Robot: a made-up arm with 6 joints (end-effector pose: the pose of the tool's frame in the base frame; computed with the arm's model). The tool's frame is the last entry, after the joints. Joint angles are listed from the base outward.
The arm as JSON. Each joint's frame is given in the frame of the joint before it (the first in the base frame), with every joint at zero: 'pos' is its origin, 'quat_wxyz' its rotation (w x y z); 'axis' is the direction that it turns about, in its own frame. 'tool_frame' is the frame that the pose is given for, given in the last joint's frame.
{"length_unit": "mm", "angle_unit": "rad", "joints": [
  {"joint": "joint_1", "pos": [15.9, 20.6, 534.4], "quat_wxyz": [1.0, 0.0, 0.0, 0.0], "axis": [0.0, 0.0, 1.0]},
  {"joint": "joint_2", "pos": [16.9, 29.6, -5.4], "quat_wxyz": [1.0, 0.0, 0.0, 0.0], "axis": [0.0, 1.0, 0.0]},
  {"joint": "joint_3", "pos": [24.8, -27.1, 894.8], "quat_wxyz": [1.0, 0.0, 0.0, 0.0], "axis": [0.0, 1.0, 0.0]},
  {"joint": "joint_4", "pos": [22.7, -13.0, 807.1], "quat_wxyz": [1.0, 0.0, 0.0, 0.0], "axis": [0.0, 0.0, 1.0]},
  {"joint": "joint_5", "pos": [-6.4, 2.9, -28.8], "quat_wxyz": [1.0, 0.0, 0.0, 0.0], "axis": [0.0, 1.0, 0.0]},
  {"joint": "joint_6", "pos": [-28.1, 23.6, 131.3], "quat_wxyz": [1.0, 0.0, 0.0, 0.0], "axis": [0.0, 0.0, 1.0]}
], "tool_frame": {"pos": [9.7, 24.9, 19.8], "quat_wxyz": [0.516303, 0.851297, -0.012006, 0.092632]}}
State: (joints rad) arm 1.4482 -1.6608 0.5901 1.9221 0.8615 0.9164
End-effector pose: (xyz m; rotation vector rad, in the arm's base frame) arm -0.2400 -1.6592 0.8637 -1.3518 1.3890 1.4194
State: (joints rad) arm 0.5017 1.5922 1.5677 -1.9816 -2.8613 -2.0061
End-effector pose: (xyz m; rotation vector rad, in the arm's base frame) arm 0.7544 0.4512 -0.1445 1.7781 0.3724 0.6545
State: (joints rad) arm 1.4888 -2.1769 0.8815 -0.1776 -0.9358 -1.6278
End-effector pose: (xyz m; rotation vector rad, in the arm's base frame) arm -0.1421 -1.5647 0.1759 -1.9774 0.4435 0.0847
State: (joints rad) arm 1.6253 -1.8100 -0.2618 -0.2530 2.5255 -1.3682
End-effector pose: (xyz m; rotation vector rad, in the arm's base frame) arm 0.1066 -1.4622 0.1207 1.6060 0.5486 0.2343
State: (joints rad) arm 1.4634 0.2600 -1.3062 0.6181 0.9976 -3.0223
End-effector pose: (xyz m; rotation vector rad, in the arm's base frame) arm -0.0806 -0.4178 1.9239 1.9613 -1.5825 -0.1479
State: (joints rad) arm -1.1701 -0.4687 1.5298 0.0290 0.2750 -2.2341
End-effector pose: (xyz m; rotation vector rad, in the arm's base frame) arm 0.1917 -0.4107 1.7533 -0.5203 -0.9501 -2.2984
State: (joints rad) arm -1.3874 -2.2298 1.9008 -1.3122 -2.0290 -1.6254
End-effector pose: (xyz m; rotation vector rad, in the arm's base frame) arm -0.0273 0.9613 0.6714 -1.7128 -1.8636 1.3460
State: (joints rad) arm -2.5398 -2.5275 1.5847 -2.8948 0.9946 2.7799
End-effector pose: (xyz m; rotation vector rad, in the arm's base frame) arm 1.0537 0.7821 0.2852 -0.5532 -1.2955 0.1540
